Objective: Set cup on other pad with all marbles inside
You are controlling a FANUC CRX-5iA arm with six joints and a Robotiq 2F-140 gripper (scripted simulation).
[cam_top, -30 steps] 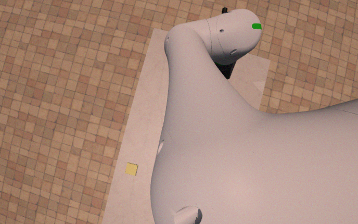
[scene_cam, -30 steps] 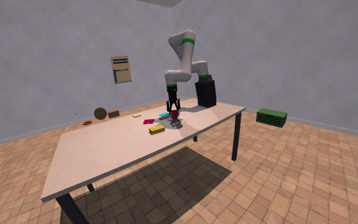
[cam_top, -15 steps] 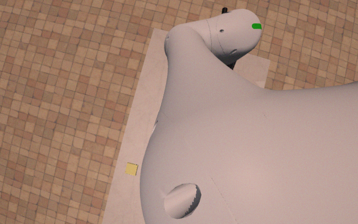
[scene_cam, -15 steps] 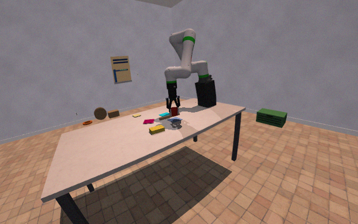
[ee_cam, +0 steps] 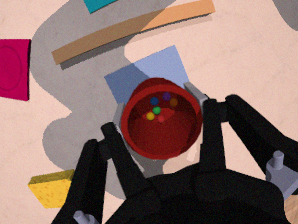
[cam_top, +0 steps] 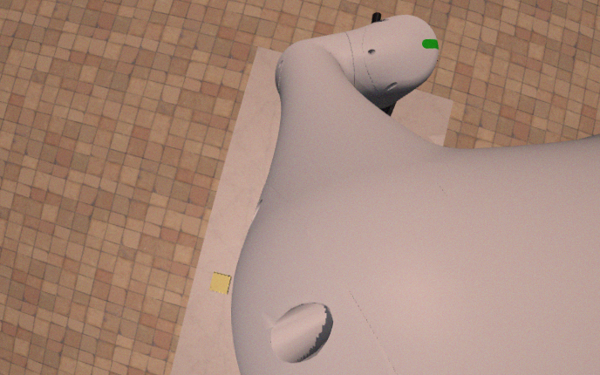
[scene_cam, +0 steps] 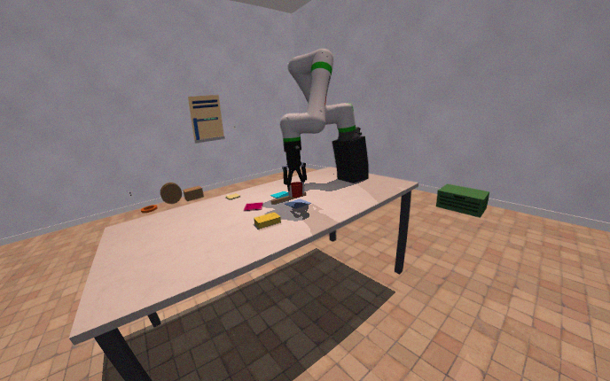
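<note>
My gripper is now 2 cm above the purple marble and 1 cm past it. Round my hand: red cup (2 cm below); then wooden rail (9 cm to the right, 8 cm below, 2 cm behind); then teal pad (19 cm to the right, 9 cm below, 5 cm behind).
</note>
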